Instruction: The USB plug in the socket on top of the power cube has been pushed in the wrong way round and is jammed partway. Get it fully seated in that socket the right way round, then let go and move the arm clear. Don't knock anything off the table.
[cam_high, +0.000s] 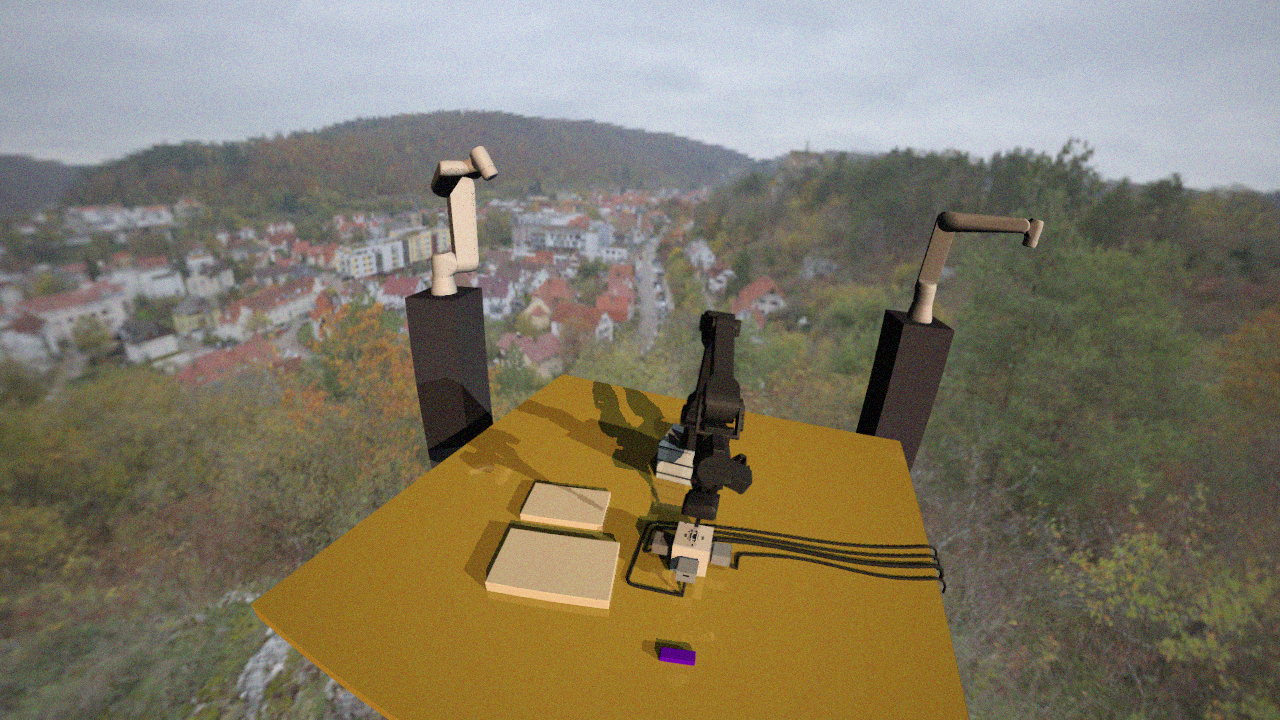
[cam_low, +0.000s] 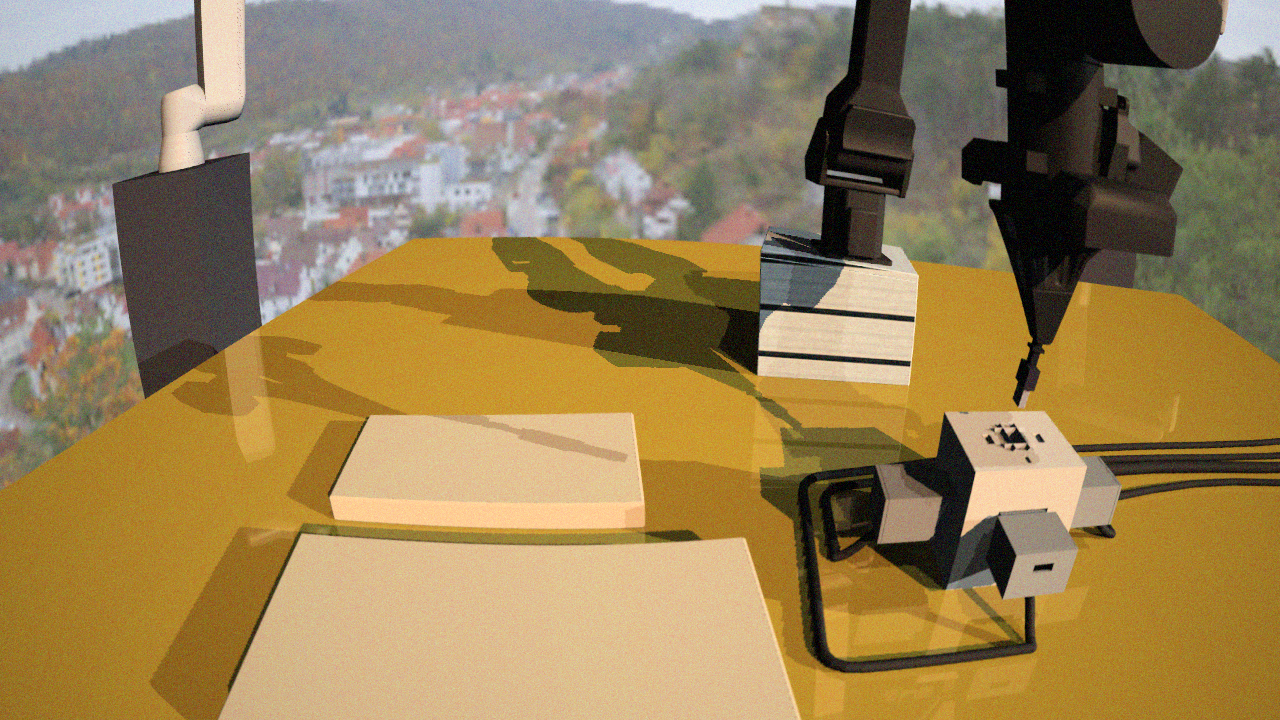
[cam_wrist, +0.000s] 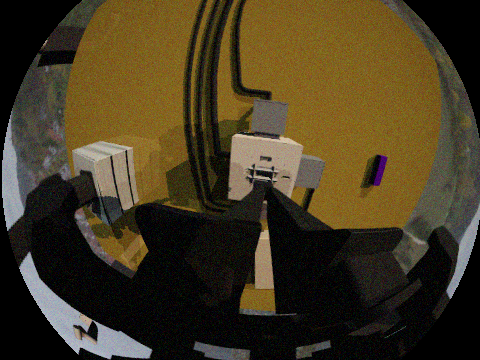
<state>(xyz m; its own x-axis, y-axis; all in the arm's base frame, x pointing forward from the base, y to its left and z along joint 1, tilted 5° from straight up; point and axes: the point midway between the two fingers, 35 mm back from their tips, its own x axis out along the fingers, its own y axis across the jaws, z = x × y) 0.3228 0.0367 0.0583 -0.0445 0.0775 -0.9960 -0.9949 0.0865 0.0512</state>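
My gripper tip is 2 cm above the USB plug. Round my gripper tip: purple block: 24 cm ahead, 13 cm below, 1 cm to the right.
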